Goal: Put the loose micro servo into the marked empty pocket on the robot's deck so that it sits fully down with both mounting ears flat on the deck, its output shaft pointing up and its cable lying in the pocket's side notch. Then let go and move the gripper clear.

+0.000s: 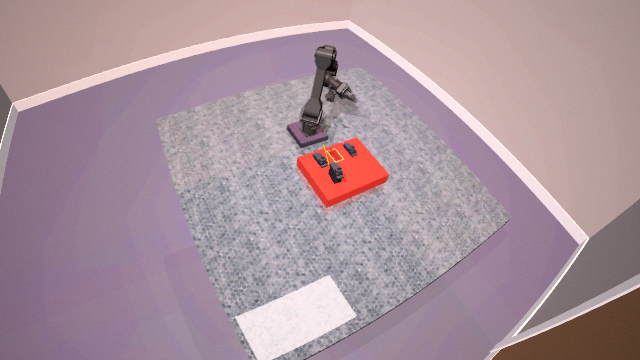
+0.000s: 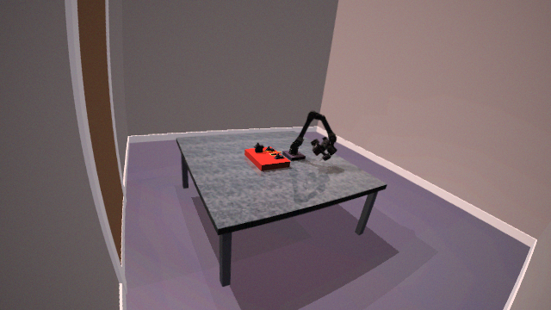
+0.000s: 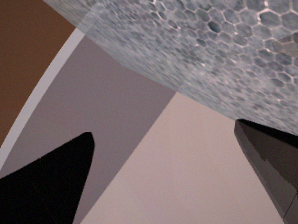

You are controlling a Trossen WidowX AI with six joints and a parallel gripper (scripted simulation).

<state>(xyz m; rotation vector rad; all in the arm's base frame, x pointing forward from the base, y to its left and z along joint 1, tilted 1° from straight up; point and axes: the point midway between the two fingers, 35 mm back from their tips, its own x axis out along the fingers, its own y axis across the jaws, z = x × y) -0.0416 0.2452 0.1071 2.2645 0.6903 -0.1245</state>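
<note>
Now: the red deck 32 cm ahead of my gripper tip, 25 cm to the right of it and 10 cm below it.
</note>
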